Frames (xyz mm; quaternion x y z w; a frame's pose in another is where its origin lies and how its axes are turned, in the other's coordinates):
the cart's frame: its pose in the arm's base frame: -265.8 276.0 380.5 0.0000 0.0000 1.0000 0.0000
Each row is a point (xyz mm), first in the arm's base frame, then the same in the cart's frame.
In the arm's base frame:
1: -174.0 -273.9 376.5
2: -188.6 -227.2 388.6
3: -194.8 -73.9 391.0
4: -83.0 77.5 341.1
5: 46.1 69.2 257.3
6: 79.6 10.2 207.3
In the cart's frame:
1: -91.8 549.9 -4.0
2: -77.2 503.2 8.1
3: -71.0 349.9 10.5
4: -182.8 198.5 -39.4
5: -311.9 206.8 -123.2
6: -345.4 265.8 -173.2

